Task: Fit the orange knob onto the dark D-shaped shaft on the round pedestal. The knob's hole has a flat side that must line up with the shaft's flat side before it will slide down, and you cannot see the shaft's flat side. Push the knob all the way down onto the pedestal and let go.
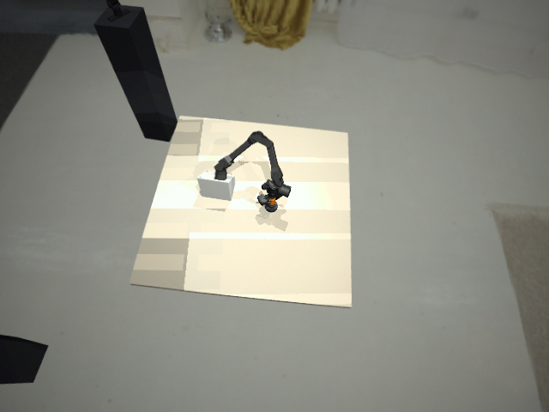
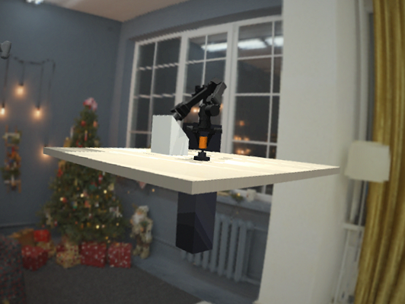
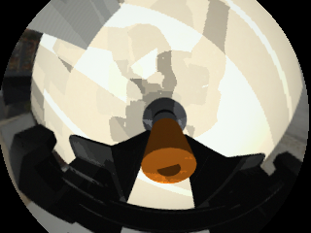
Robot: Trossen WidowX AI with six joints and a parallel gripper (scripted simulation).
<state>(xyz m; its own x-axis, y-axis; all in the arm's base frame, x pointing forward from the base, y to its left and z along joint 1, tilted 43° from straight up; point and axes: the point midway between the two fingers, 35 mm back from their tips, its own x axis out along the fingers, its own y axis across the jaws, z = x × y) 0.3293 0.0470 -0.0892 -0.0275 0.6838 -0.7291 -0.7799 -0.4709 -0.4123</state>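
Now: the orange knob 2 cm above my gripper tip. From my gripper tip the other things lie so: dark round pedestal: 4 cm below.
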